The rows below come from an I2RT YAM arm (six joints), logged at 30 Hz.
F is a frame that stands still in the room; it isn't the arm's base.
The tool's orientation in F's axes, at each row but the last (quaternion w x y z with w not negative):
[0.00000 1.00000 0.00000 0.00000]
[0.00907 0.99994 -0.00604 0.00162]
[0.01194 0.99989 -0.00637 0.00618]
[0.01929 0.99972 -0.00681 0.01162]
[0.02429 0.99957 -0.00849 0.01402]
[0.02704 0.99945 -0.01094 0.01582]
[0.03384 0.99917 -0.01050 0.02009]
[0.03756 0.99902 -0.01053 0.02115]
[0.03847 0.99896 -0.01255 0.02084]
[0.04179 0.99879 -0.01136 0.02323]
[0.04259 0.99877 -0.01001 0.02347]
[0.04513 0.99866 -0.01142 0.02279]
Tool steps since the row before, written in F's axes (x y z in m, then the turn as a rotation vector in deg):
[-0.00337 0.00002 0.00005 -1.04 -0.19 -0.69]
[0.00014 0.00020 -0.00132 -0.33 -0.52 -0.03]
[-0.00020 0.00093 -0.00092 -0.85 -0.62 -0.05]
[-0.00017 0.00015 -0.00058 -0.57 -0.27 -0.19]
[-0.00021 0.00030 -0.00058 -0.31 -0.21 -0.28]
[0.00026 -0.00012 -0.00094 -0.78 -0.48 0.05]
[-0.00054 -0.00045 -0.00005 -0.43 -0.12 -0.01]
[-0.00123 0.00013 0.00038 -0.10 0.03 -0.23]
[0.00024 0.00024 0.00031 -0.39 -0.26 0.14]
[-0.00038 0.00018 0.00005 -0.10 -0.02 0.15]
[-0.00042 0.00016 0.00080 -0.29 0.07 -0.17]
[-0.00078 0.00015 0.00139 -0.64 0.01 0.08]
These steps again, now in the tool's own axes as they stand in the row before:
[-0.00337 -0.00002 -0.00005 -1.04 0.19 0.69]
[0.00013 -0.00023 0.00132 -0.32 0.52 0.04]
[-0.00022 -0.00095 0.00089 -0.84 0.63 0.05]
[-0.00019 -0.00017 0.00057 -0.57 0.27 0.19]
[-0.00023 -0.00032 0.00056 -0.31 0.20 0.28]
[0.00023 0.00006 0.00095 -0.77 0.50 -0.05]
[-0.00053 0.00046 0.00006 -0.43 0.13 0.00]
[-0.00121 -0.00007 -0.00044 -0.11 -0.04 0.22]
[0.00025 -0.00022 -0.00032 -0.38 0.28 -0.14]
[-0.00038 -0.00017 -0.00008 -0.09 0.03 -0.15]
[-0.00038 -0.00008 -0.00083 -0.30 -0.08 0.15]
[-0.00072 -0.00001 -0.00143 -0.64 0.01 -0.11]

